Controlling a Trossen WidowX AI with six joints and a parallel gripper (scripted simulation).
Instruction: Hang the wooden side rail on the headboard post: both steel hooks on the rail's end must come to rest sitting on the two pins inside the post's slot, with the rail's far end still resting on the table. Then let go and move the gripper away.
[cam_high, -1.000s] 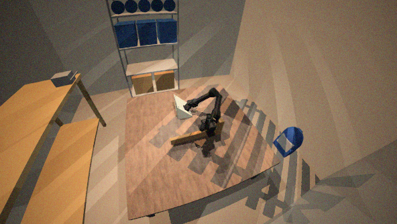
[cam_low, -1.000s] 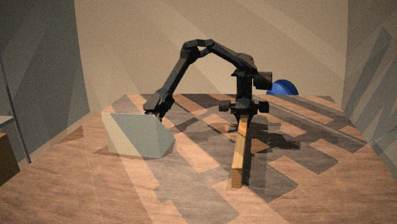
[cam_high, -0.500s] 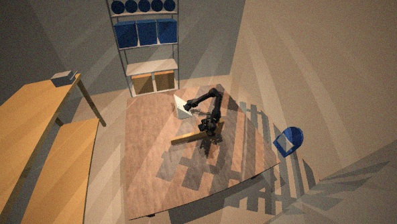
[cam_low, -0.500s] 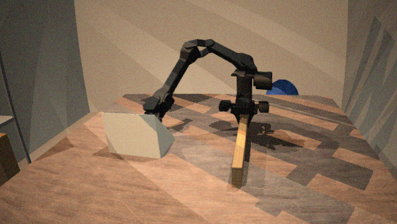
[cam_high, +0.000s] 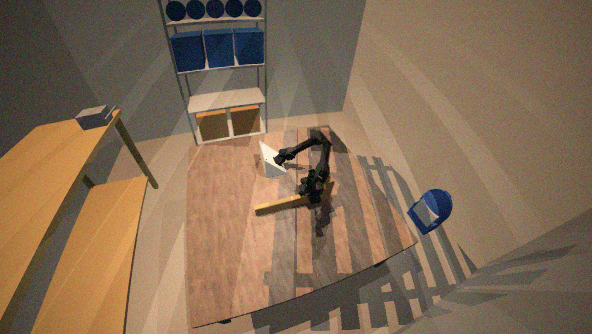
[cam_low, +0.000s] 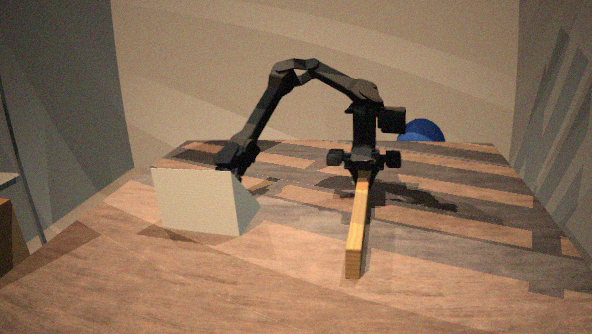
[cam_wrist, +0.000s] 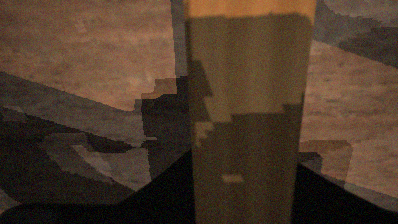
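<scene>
My gripper tip is 11 cm to the right of the headboard post and 4 cm below it.
</scene>
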